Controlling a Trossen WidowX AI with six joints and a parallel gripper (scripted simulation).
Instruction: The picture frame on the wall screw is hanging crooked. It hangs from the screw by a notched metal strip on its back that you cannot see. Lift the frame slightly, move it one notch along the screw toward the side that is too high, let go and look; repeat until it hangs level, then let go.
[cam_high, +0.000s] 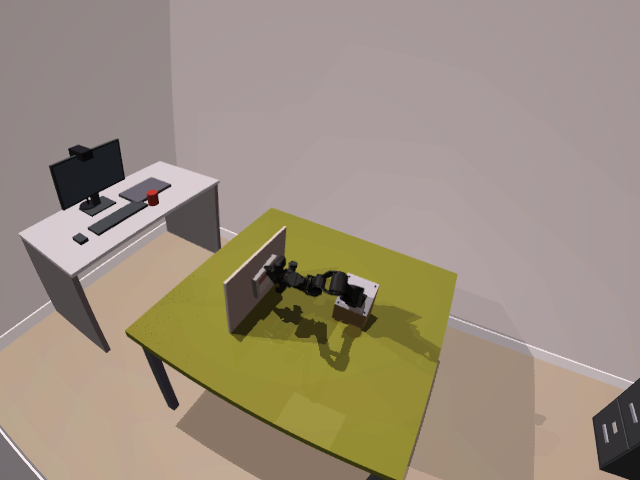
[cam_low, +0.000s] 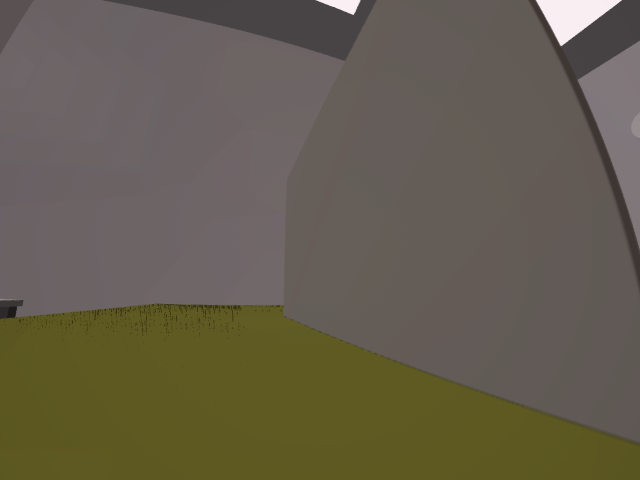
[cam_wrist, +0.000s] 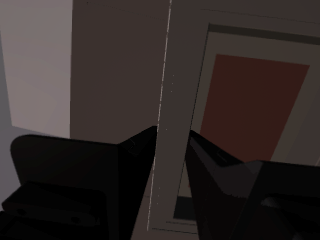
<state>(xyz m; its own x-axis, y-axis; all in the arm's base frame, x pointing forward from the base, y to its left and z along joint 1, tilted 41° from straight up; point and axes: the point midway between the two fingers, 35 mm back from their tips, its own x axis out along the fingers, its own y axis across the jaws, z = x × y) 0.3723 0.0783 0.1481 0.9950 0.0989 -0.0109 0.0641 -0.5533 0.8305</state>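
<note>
Right now my gripper tip is 50 mm above the picture frame, 10 mm to the left of it and 10 mm short of it. The rest, counted from my gripper tip: wall panel: 70 mm below, 20 mm ahead, 10 mm to the left.
</note>
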